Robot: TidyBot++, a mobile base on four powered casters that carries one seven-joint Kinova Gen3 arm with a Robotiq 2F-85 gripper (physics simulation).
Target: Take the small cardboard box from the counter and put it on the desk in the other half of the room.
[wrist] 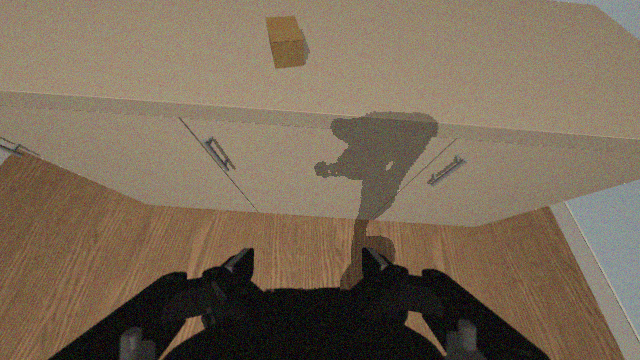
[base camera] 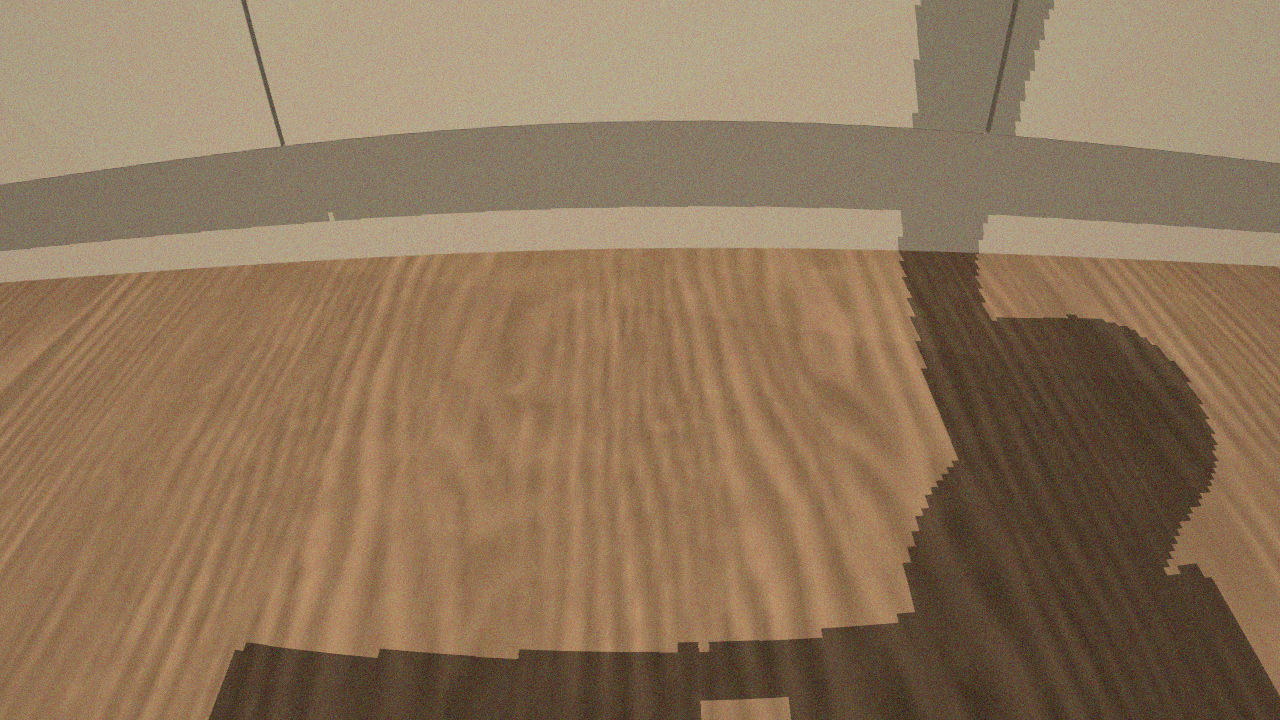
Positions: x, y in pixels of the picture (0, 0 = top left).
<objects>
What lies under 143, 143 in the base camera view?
A counter.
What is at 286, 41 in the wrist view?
A small cardboard box.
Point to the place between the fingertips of my gripper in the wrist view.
308, 260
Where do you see a counter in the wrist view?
463, 120
</objects>
